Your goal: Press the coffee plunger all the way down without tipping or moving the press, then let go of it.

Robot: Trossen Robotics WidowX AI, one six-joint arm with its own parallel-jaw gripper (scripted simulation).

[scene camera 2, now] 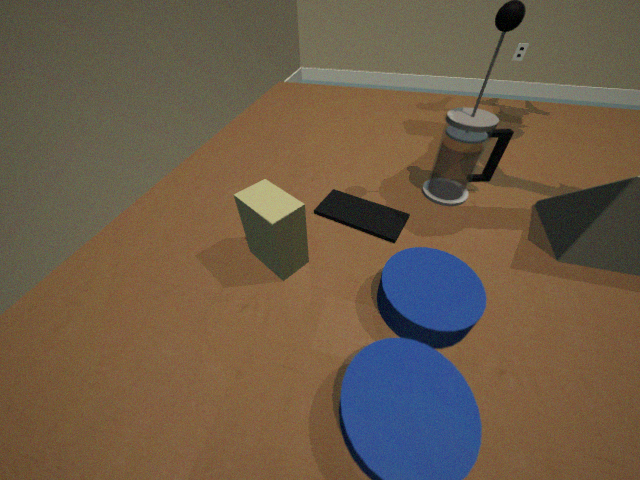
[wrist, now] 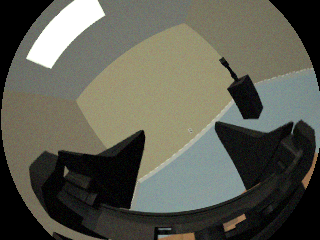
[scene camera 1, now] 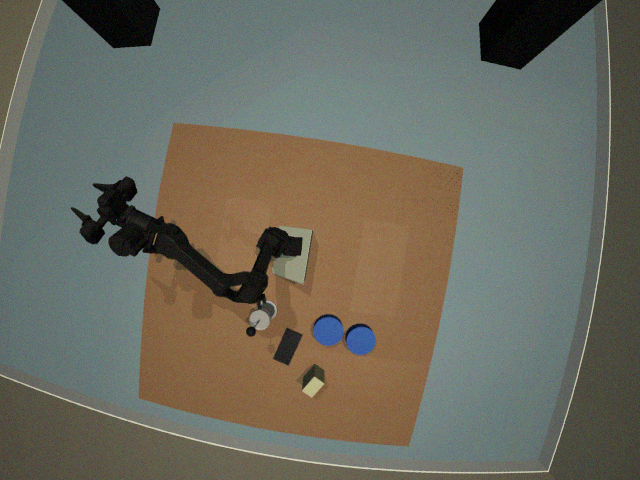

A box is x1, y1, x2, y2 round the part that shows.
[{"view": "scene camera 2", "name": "flat black slab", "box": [314, 189, 409, 243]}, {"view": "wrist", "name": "my gripper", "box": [29, 120, 315, 239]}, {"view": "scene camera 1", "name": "my gripper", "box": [71, 176, 138, 243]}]
